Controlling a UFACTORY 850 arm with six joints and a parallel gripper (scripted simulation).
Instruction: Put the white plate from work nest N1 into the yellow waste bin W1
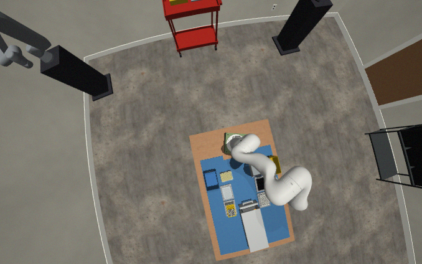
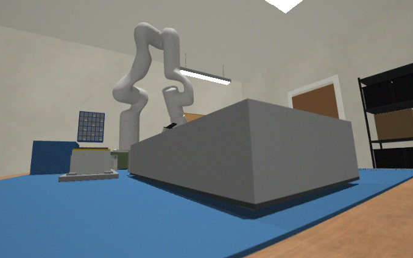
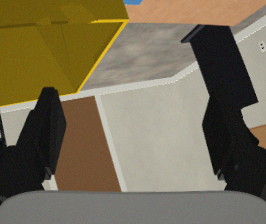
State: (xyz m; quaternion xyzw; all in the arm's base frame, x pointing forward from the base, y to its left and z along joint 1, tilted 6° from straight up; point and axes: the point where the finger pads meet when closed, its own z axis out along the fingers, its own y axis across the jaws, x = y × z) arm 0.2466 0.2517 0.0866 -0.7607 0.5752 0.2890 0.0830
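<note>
The white plate lies 42 cm ahead of my hand, 13 cm to the right of it and 15 cm below it. The rest, counted from my hand: blue bin: 2 cm ahead, 60 cm to the right, 14 cm below; yellow waste bin W1: 8 cm ahead, 4 cm to the left, 14 cm below; black plate: 25 cm ahead, 11 cm to the right, 15 cm below.
</note>
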